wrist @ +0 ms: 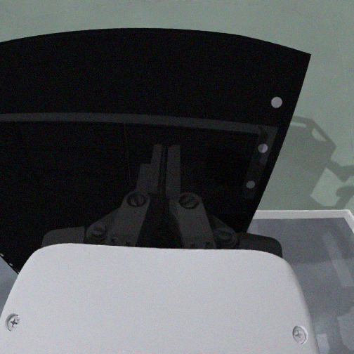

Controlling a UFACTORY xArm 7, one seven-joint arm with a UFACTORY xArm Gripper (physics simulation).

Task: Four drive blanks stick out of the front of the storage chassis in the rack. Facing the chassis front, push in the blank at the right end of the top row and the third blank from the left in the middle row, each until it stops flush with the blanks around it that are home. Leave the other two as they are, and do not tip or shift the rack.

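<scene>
The rack (150, 65) is a near-black body that fills most of the wrist view. The storage chassis (65, 118) shows in it as a dark front with a slightly lighter top edge and a right-hand flange that carries pale round dots. My gripper (166, 162) is shut and empty, with its fingertips pointing at the dark chassis front, left of the right flange. The distance between the fingertips and the front cannot be told. The drive blanks are too dark to tell apart, and which ones stick out cannot be seen. The gripper hides part of the lower front.
A pale green floor (330, 75) lies beyond the rack, with a shadow of the rack and arm at the right. A grey-blue surface with a white edge (300, 214) lies at the lower right. The rack's right edge slants down toward the gripper's right side.
</scene>
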